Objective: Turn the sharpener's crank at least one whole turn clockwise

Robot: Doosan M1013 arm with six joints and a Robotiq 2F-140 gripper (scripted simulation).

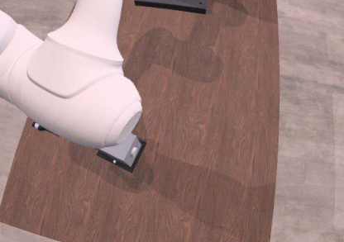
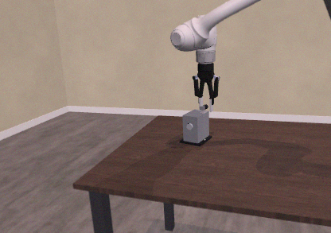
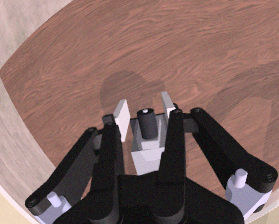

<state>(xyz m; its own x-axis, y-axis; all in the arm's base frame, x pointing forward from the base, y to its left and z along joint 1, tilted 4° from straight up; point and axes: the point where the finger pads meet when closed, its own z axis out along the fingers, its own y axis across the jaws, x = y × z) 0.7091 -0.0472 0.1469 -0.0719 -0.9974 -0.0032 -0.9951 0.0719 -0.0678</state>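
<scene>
Right now my hand is 20 mm to the right of the dark crank knob and 10 mm above it.
</scene>
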